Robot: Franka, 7 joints.
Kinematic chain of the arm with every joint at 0, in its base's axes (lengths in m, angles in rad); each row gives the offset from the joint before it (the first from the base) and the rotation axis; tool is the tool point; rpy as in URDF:
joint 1: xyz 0 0 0.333 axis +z
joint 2: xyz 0 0 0 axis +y
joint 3: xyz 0 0 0.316 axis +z
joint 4: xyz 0.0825 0 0 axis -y
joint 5: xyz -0.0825 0 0.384 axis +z
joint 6: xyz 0 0 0 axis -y
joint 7: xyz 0.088 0 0 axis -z
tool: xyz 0 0 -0.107 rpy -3.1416 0 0
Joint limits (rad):
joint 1: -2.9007..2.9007
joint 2: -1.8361..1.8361
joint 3: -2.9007..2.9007
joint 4: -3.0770..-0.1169
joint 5: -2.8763..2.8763
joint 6: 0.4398..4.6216
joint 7: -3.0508..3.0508
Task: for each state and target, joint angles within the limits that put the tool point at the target. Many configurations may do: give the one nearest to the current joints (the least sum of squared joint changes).
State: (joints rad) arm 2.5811 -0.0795 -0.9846 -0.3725 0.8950 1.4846 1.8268
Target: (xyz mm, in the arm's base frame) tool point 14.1 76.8 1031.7
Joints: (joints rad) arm 2.5750 -0.2237 -0.9436 -0.2158 0.8812 0.7698 1.8268
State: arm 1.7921 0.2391 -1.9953 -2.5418 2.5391 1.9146 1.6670
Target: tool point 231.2 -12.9 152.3
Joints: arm 1.9387 0.2116 -1.8976 -3.0770 2.4620 2.2738 1.6670
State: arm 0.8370 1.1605 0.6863 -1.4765 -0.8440 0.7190 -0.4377
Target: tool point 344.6 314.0 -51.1
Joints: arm 0.5828 1.3869 0.3964 -1.3948 -0.9360 0.8351 -0.4377
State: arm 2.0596 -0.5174 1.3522 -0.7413 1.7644 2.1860 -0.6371
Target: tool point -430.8 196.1 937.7
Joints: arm 1.6535 -0.2974 0.7676 -1.3570 1.7308 2.3004 -0.6371
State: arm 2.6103 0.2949 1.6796 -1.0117 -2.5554 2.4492 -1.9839
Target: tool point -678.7 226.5 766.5
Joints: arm 2.2017 0.7967 1.3562 -0.8810 -2.5495 2.3591 -1.9839
